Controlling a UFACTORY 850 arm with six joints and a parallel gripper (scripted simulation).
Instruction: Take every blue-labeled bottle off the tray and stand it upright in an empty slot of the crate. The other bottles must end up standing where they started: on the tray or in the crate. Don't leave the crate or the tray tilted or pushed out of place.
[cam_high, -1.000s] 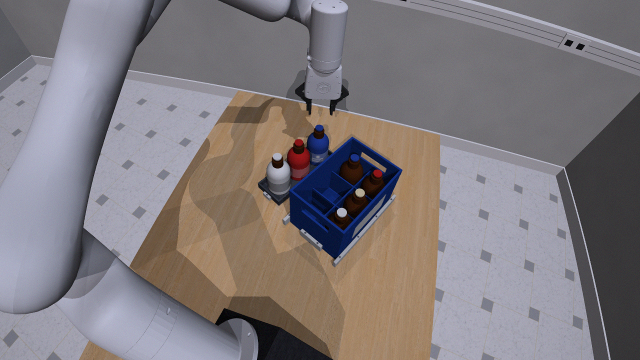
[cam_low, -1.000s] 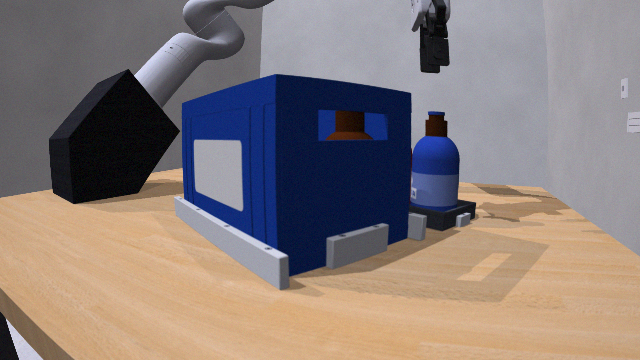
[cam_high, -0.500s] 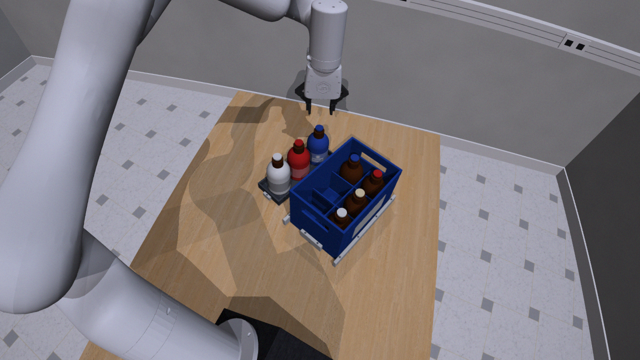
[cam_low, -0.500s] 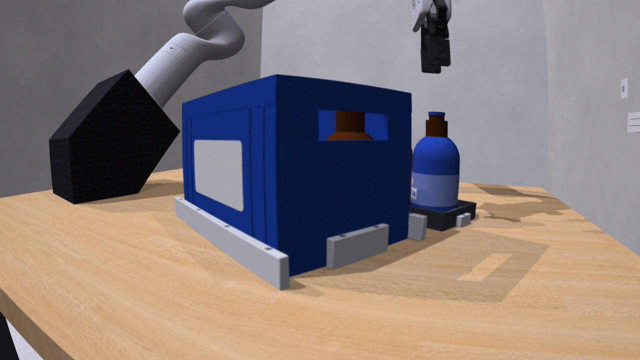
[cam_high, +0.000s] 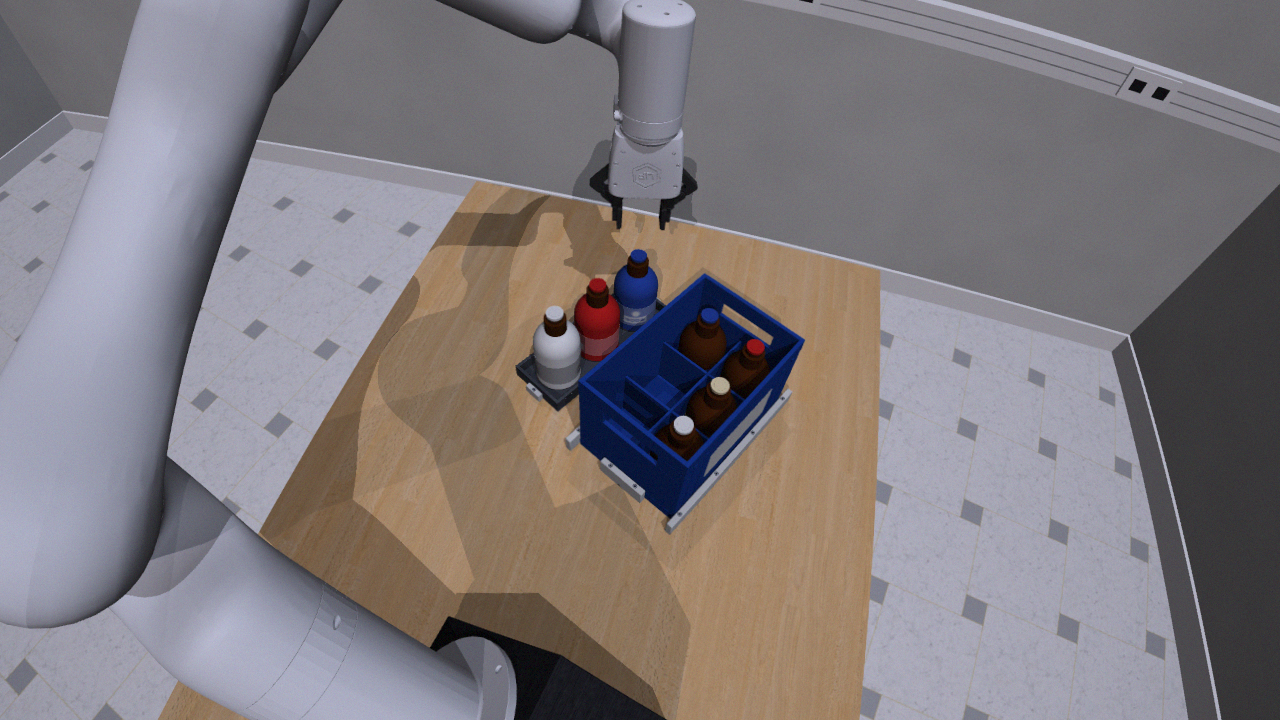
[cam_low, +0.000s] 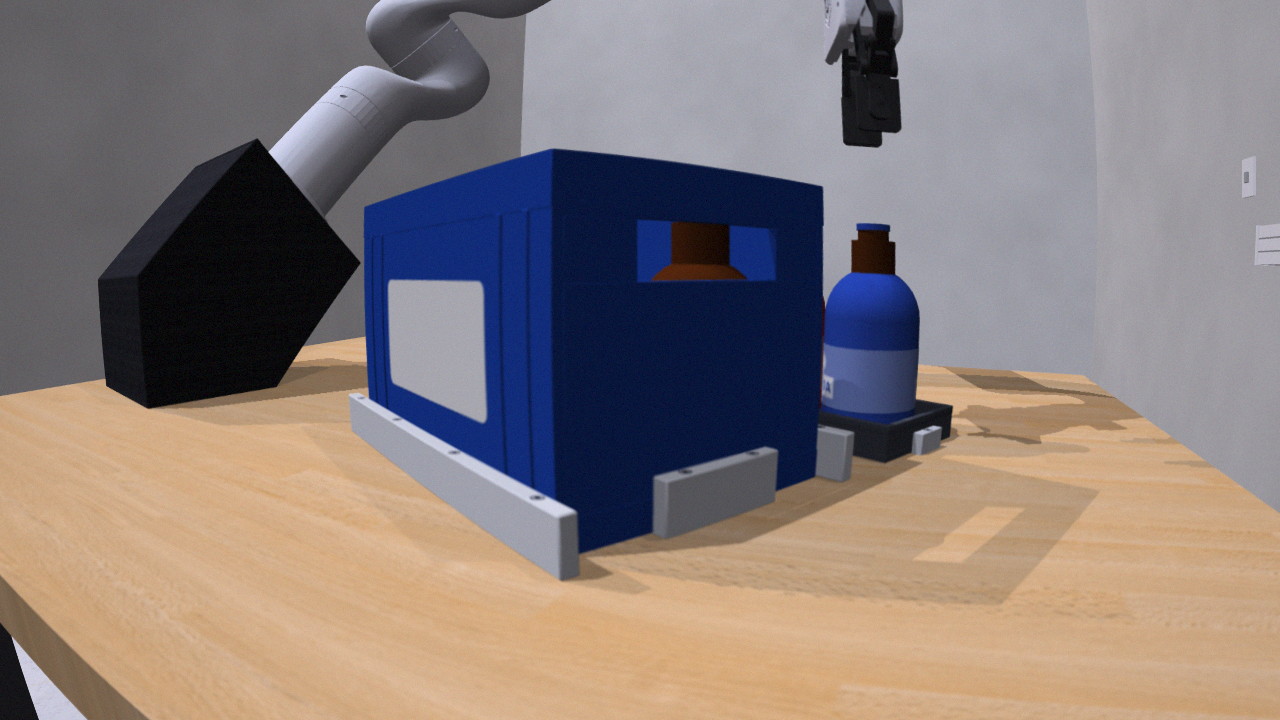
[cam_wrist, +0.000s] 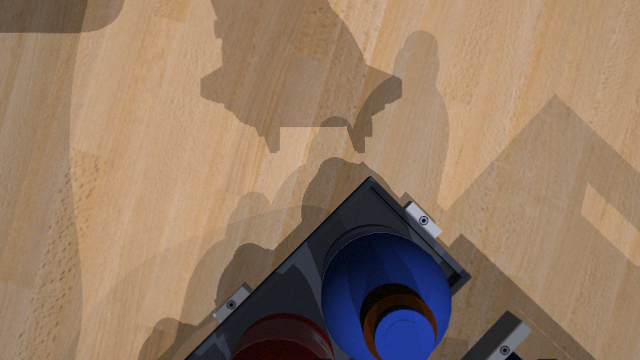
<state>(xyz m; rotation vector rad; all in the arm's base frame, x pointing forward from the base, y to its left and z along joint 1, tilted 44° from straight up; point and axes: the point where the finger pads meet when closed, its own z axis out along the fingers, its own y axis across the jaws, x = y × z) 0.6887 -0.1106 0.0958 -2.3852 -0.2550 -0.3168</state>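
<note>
Now: the blue-labeled bottle 16 cm below my hand. Also, from my hand: white-labeled bottle (15 cm behind, 9 cm to the left, 16 cm below); then tray (8 cm behind, 4 cm to the left, 23 cm below); then red-labeled bottle (8 cm behind, 4 cm to the left, 16 cm below).
</note>
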